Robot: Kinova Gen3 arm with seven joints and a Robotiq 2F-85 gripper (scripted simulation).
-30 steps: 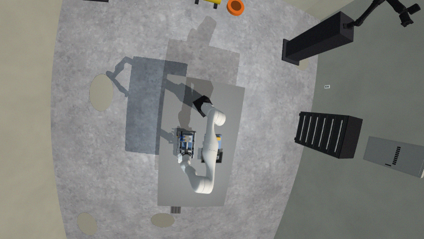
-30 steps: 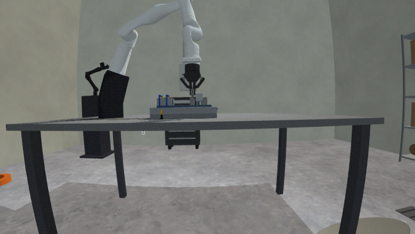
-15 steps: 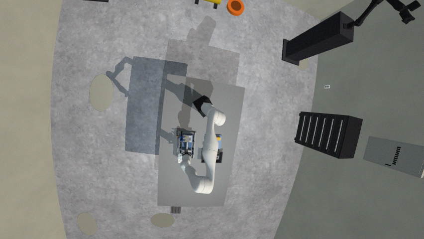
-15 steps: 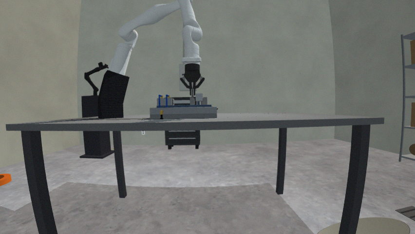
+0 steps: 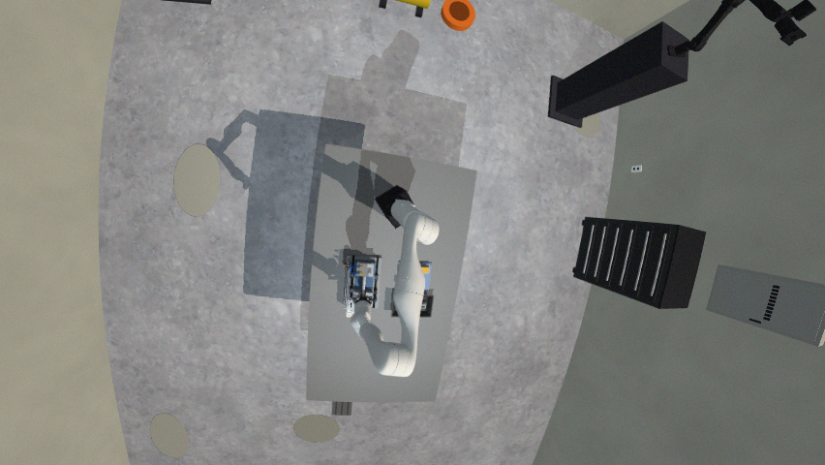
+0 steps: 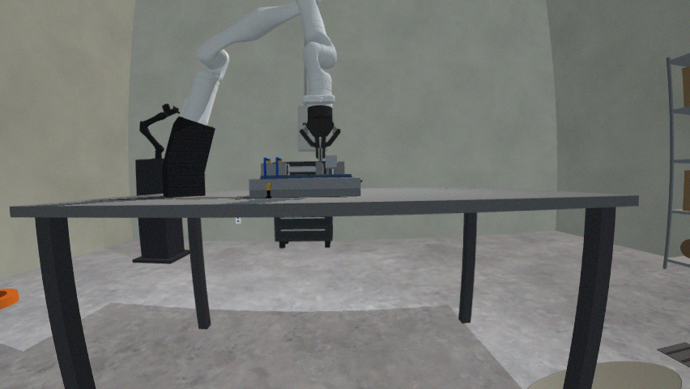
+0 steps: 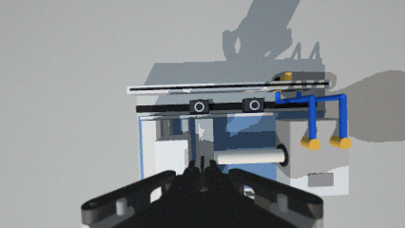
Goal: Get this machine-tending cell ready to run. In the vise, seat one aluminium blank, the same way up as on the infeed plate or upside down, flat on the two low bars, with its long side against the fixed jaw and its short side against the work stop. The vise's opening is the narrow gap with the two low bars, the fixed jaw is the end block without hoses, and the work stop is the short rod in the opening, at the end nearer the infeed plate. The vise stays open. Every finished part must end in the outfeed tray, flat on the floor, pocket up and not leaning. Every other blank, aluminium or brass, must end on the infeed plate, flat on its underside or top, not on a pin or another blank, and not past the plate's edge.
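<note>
Right now the white rod is 60 mm behind my hand and 40 mm below it. From my hand the other things lie so: brass blank (150 mm behind, 330 mm to the left, 100 mm below); vise (40 mm behind, 80 mm below).
</note>
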